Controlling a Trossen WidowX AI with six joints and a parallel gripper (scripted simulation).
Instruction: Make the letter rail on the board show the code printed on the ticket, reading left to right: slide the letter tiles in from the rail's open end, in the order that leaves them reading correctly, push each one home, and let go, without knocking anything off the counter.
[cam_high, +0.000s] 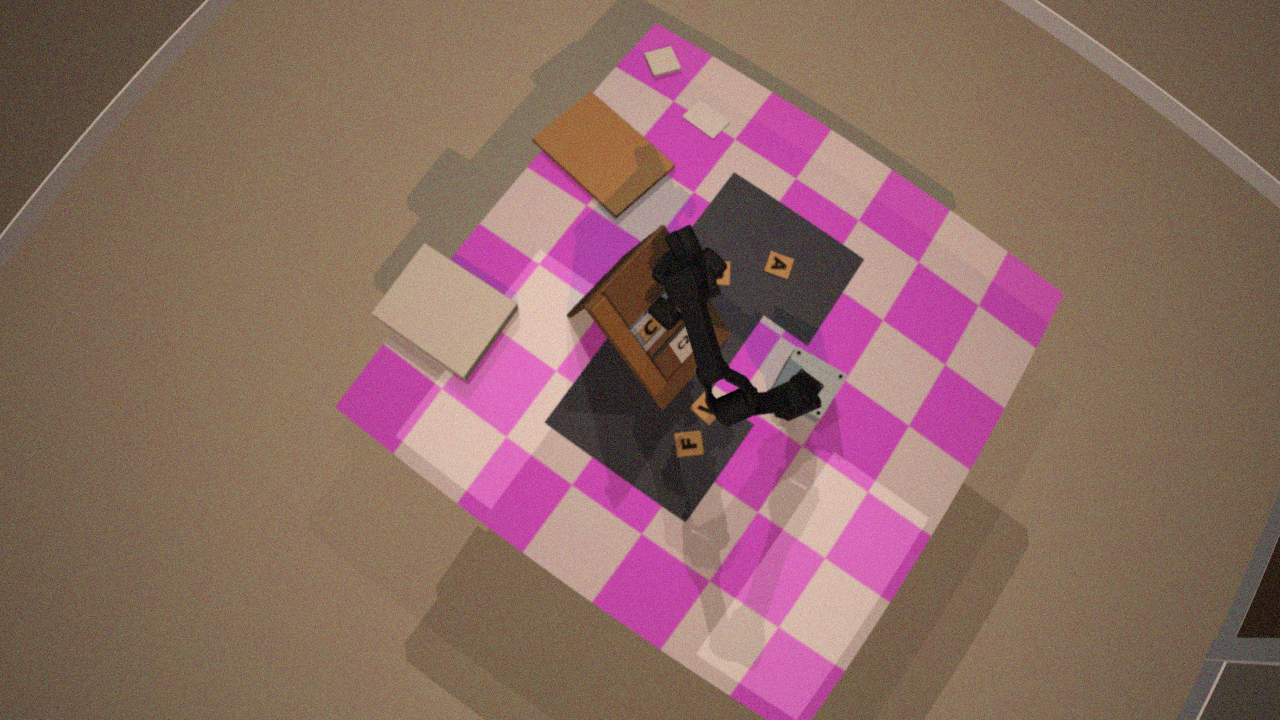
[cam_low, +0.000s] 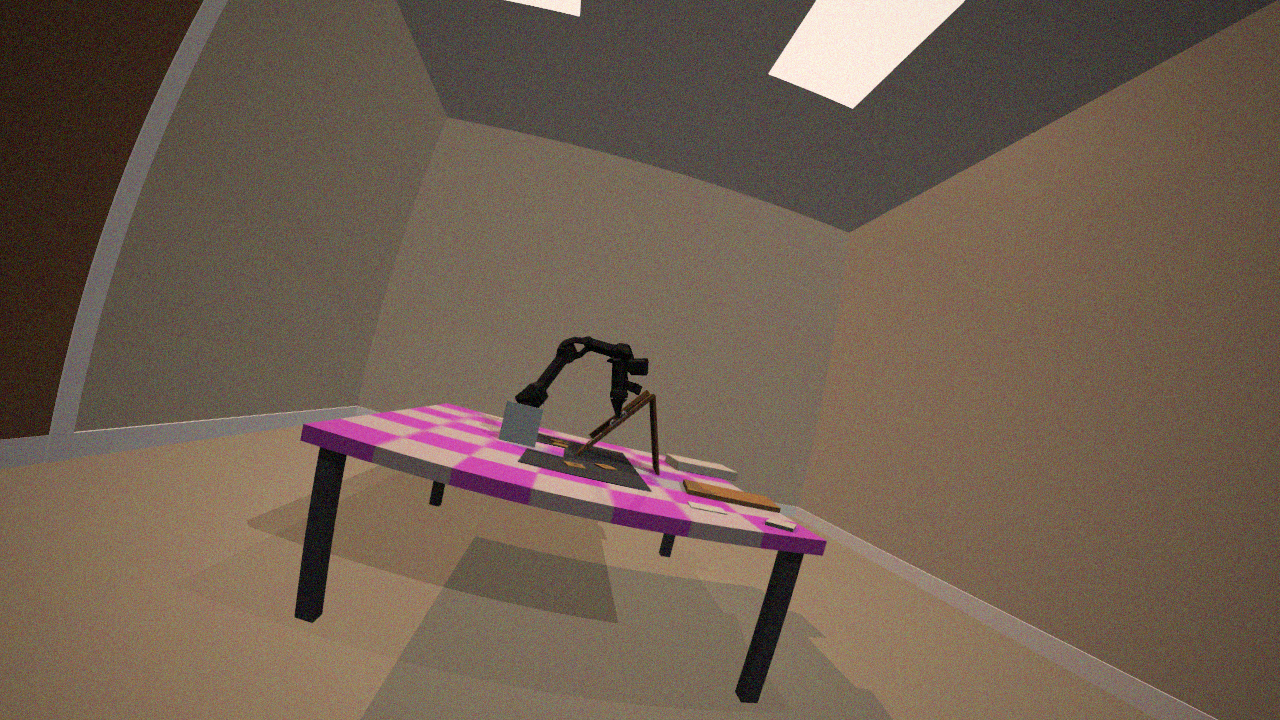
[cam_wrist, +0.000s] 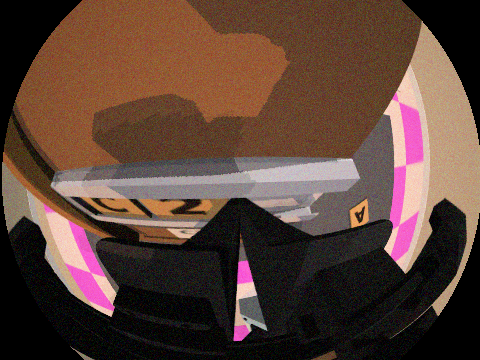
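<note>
My gripper tip is now 160 mm to the left of the 3 tile, 160 mm above it and 20 mm past it. The rest, counted from my gripper tip: c tile 100 mm to the left, 10 mm ahead; then 2 tile 30 mm to the left; then white ticket 90 mm below, 60 mm behind, 40 mm to the left.
</note>
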